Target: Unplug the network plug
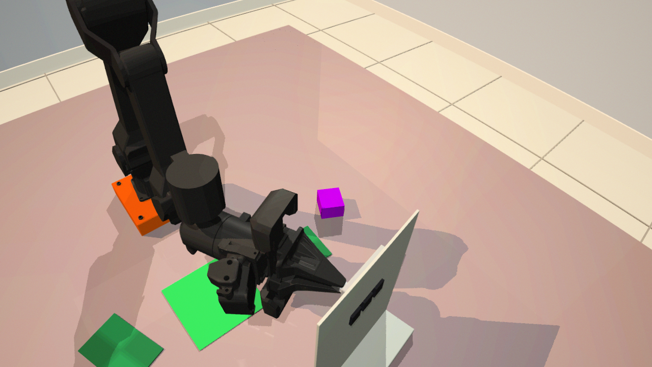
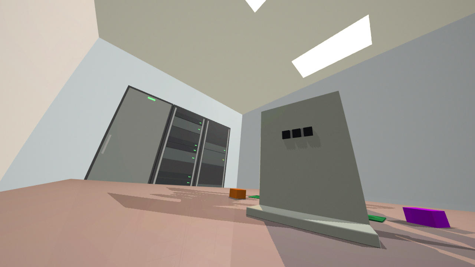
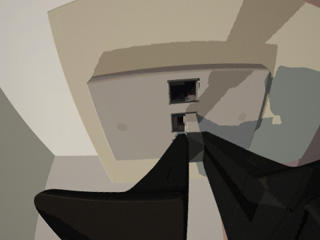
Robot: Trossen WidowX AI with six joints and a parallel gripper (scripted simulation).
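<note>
The bright green marked square is 160 mm behind my gripper tip, 110 mm to the right of it and 160 mm below it. Round my gripper tip: upright panel 30 mm ahead, 10 mm to the left, 50 mm below.
</note>
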